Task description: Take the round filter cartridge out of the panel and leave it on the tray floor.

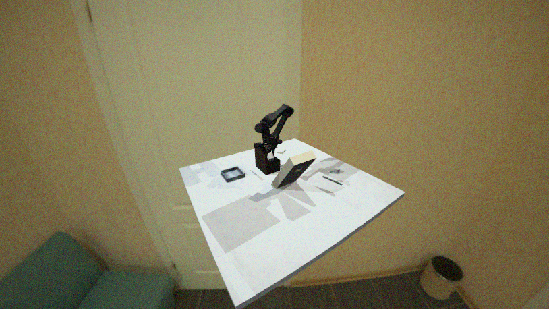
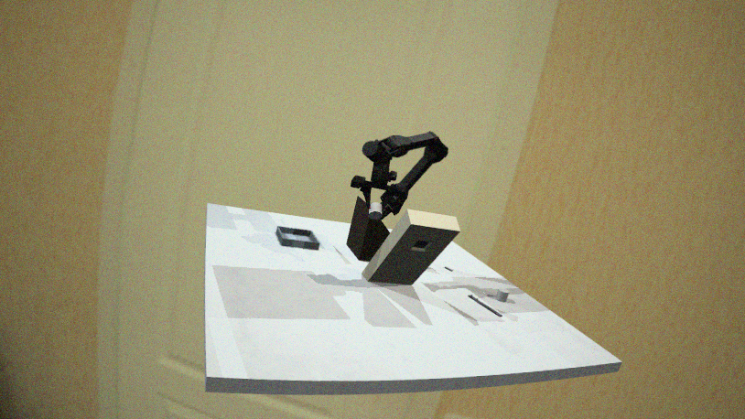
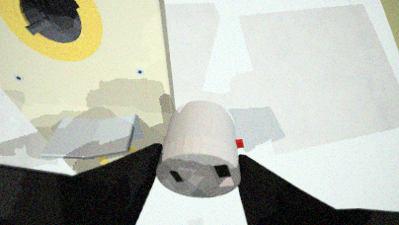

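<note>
The dark tray lies 32 cm behind my gripper tip, 24 cm below it and 16 cm to the right of it. Also, from my gripper tip: filter cartridge: right at my gripper tip; then wedge block: 11 cm to the left, 11 cm below, 9 cm ahead.
</note>
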